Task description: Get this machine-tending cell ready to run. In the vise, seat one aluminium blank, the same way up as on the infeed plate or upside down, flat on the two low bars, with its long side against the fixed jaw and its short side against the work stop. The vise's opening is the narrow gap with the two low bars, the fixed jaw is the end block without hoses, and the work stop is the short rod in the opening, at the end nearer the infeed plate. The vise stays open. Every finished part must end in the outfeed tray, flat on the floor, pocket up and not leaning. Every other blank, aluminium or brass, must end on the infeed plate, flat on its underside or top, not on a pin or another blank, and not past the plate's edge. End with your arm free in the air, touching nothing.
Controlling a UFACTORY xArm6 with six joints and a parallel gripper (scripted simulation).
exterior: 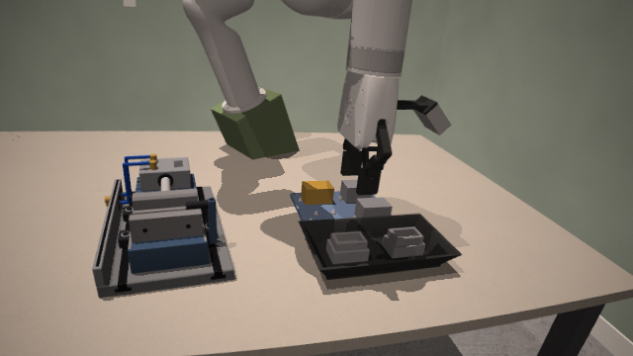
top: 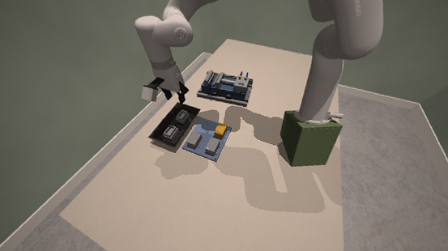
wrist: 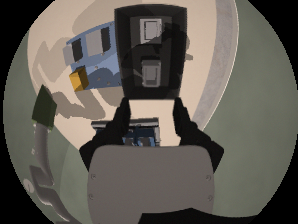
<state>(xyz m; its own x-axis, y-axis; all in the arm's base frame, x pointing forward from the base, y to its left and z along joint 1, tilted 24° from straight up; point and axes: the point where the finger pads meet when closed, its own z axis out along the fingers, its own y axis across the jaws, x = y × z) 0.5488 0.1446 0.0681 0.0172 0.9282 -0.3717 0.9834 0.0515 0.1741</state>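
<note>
Now: hand 210 mm past the brass blank, 10 mm to the right of it and 130 mm above it. From my hand the other things lie so: vise (120 mm behind, 290 mm to the right, 120 mm below).
</note>
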